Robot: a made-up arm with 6 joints.
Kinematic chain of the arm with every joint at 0, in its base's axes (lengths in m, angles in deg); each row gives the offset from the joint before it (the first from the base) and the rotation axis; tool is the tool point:
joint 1: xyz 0 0 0.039 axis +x
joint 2: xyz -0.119 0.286 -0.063 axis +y
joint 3: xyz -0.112 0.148 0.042 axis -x
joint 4: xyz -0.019 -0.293 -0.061 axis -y
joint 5: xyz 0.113 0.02 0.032 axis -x
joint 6: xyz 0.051 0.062 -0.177 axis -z
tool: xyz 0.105 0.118 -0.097
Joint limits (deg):
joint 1: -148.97..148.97
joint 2: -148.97..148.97
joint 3: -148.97..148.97
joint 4: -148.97..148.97
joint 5: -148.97..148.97
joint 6: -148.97..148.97
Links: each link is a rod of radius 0.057 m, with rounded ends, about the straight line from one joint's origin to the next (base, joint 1, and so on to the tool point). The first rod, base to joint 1, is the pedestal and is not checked.
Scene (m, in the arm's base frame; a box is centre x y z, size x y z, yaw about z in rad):
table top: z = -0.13
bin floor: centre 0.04 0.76 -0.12 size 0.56 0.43 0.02 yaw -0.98
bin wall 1: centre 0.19 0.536 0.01 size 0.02 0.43 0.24 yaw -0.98
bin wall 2: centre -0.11 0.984 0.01 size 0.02 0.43 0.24 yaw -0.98
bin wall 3: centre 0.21 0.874 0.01 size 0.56 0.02 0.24 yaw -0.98
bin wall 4: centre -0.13 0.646 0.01 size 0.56 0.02 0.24 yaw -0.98
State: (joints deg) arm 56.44 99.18 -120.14 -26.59 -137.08 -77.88
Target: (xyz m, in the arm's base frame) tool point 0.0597 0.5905 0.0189
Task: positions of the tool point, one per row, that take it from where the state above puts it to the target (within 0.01 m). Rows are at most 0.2 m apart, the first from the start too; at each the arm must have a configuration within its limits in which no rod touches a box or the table.
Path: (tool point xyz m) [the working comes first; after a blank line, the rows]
Joints at the target: 19.81 65.64 -148.97 -72.77 -105.85 -47.79
Straight joint move there: touches bin wall 4.

1: -0.3358 0.4323 0.2447
2: -0.2217 0.5431 0.2412
3: -0.0792 0.5988 0.2648
4: 0.0597 0.5905 0.3196
5: 0.0611 0.6089 0.1646
6: 0.0597 0.5905 0.0189

